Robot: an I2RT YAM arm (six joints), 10 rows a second.
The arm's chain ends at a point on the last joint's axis. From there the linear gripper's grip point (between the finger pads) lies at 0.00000 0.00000 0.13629 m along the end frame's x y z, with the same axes.
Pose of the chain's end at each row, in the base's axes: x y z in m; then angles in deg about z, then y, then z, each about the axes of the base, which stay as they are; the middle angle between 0 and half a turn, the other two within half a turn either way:
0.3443 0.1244 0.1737 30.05 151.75 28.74
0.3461 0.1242 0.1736 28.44 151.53 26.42
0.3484 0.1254 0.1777 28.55 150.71 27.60
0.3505 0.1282 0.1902 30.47 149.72 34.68
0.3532 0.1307 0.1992 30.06 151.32 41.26
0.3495 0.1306 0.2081 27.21 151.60 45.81
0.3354 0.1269 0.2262 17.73 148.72 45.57
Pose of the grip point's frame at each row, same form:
0.4009 0.1554 0.0536 30.05 151.75 28.74
0.4043 0.1531 0.0538 28.44 151.53 26.42
0.4075 0.1563 0.0588 28.55 150.71 27.60
0.4070 0.1673 0.0725 30.47 149.72 34.68
0.4024 0.1738 0.0796 30.06 151.32 41.26
0.3947 0.1771 0.0882 27.21 151.60 45.81
0.3849 0.1774 0.1097 17.73 148.72 45.57

